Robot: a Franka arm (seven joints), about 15 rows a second.
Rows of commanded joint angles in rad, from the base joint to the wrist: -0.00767 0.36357 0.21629 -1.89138 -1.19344 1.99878 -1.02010; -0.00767 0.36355 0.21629 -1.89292 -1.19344 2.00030 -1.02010; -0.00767 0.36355 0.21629 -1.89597 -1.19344 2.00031 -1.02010; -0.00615 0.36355 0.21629 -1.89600 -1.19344 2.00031 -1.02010; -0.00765 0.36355 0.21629 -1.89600 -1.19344 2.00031 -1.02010; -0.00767 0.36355 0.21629 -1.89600 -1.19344 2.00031 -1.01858; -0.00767 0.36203 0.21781 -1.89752 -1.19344 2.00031 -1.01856; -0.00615 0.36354 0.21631 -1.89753 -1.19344 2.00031 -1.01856; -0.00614 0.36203 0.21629 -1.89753 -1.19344 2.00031 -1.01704; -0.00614 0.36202 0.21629 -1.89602 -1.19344 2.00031 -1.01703; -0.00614 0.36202 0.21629 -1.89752 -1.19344 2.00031 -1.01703; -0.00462 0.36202 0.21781 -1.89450 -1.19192 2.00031 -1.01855; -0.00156 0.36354 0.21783 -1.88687 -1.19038 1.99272 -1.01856; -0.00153 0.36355 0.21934 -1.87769 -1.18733 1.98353 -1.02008; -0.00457 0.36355 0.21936 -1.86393 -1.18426 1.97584 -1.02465; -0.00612 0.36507 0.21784 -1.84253 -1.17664 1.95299 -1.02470; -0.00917 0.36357 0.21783 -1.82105 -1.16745 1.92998 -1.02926; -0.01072 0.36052 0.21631 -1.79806 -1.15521 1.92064 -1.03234
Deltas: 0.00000 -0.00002 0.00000 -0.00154 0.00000 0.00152 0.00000; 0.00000 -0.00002 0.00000 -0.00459 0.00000 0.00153 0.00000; 0.00152 -0.00002 0.00000 -0.00462 0.00000 0.00153 0.00000; 0.00002 -0.00002 0.00000 -0.00462 0.00000 0.00153 0.00000; 0.00000 -0.00002 0.00000 -0.00462 0.00000 0.00153 0.00152; 0.00000 -0.00154 0.00152 -0.00614 0.00000 0.00153 0.00154; 0.00152 -0.00003 0.00002 -0.00615 0.00000 0.00153 0.00154; 0.00153 -0.00154 0.00000 -0.00615 0.00000 0.00153 0.00306; 0.00153 -0.00155 0.00000 -0.00464 0.00000 0.00153 0.00307; 0.00153 -0.00155 0.00000 -0.00614 0.00000 0.00153 0.00307; 0.00305 -0.00155 0.00152 -0.00312 0.00152 0.00153 0.00155; 0.00611 -0.00003 0.00154 0.00451 0.00306 -0.00606 0.00154; 0.00614 -0.00002 0.00305 0.01369 0.00611 -0.01525 0.00002; 0.00310 -0.00002 0.00307 0.02745 0.00918 -0.02294 -0.00455; 0.00155 0.00150 0.00155 0.04885 0.01680 -0.04579 -0.00460; -0.00150 0.00000 0.00154 0.07033 0.02599 -0.06880 -0.00916; -0.00305 -0.00305 0.00002 0.09332 0.03823 -0.07814 -0.01224
